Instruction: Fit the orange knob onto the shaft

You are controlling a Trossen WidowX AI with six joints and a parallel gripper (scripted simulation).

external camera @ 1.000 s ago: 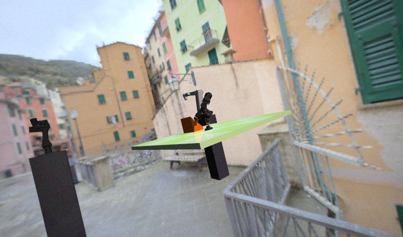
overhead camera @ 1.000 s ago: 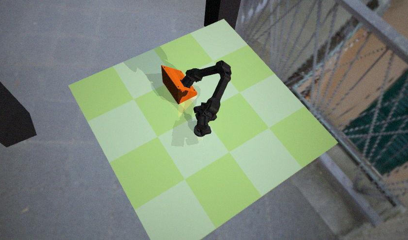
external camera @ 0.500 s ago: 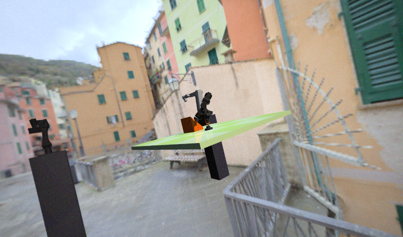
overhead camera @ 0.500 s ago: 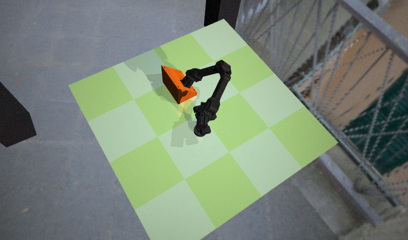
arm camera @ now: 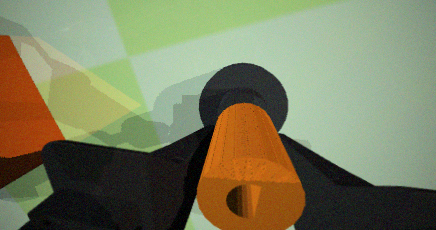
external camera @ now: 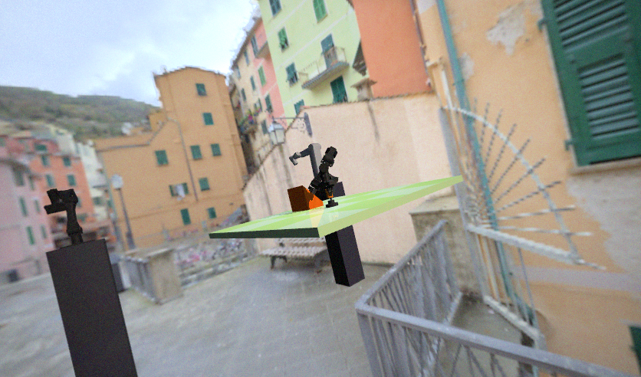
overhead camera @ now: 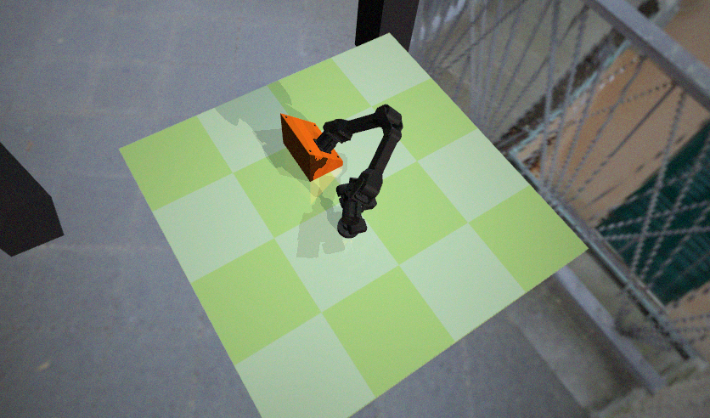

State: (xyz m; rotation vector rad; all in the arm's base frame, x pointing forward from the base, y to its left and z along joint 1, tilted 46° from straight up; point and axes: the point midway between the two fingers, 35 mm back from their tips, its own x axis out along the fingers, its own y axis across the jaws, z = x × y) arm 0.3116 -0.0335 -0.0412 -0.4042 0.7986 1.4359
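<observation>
My gripper tip is now 2 cm below the orange knob. From my gripper tip the other things lie so: dark round pedestal: 4 cm below.
</observation>
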